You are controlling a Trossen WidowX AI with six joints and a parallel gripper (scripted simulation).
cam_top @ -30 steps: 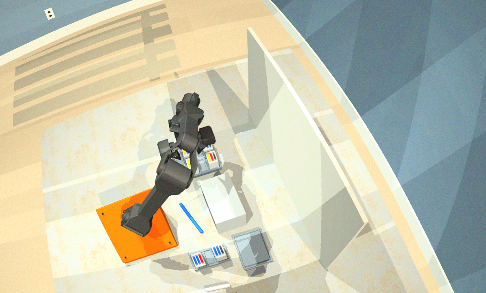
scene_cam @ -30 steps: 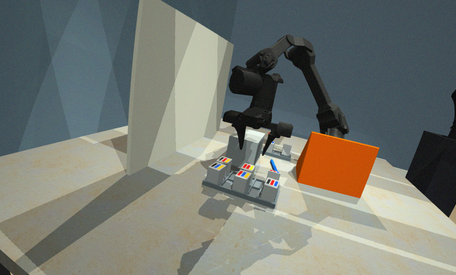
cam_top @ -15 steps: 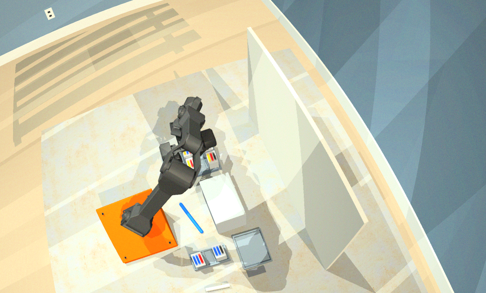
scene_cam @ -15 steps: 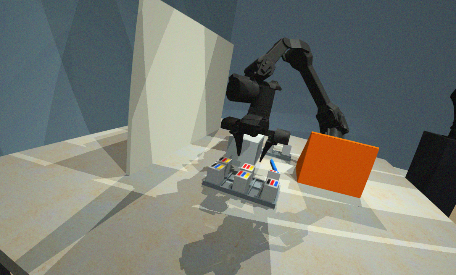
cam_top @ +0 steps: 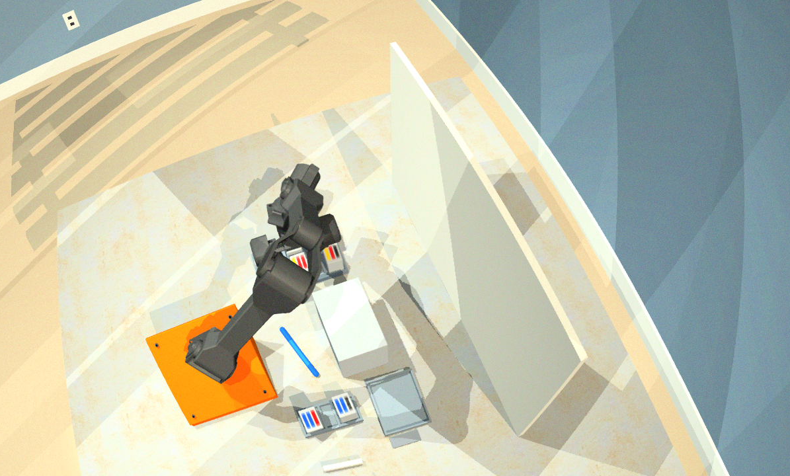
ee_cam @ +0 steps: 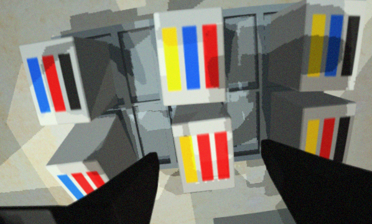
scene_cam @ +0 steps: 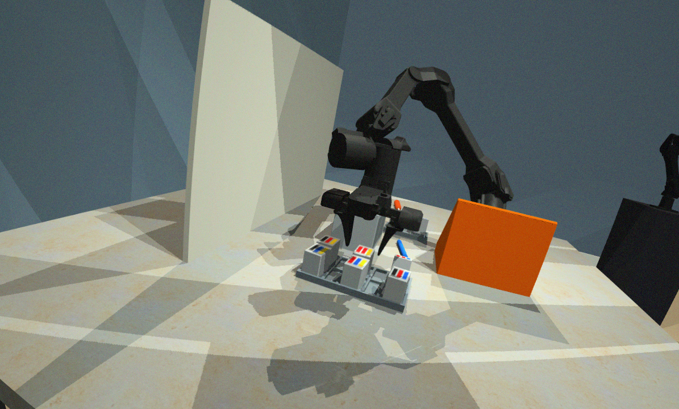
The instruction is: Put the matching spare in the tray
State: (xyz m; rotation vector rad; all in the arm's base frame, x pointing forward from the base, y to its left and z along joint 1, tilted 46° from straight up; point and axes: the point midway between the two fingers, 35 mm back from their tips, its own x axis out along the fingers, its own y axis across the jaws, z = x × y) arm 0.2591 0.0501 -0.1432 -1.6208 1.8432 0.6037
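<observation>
Now: the grey spare block 10 mm below my gripper tip. From my gripper tip the other things lie so: grey mounted unit: 30 mm ahead, 180 mm to the right; rack: 100 mm behind, 330 mm to the right, 50 mm below; blue pen: 90 mm behind, 170 mm to the right, 50 mm below.
</observation>
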